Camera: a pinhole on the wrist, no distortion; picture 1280 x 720 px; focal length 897.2 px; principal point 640.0 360.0 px. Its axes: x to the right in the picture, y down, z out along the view. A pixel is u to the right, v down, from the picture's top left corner.
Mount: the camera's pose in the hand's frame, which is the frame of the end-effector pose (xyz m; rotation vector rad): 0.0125 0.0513 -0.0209 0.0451 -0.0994 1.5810
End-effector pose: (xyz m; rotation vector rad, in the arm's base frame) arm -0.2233 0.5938 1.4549 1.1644 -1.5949 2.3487
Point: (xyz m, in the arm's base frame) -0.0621 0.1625 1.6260
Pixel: 615 102
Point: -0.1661 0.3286 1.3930
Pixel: 1054 330
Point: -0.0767 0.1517 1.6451
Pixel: 609 57
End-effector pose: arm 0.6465 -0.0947 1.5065 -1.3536 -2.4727 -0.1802
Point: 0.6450 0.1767 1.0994
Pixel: 940 190
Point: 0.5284 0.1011 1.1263
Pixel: 665 177
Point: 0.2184 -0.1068 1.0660
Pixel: 76 262
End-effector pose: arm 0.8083 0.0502 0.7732 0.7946 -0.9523 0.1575
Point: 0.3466 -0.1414 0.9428
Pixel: 924 527
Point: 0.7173 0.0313 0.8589
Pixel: 891 294
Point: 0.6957 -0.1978 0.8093
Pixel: 227 330
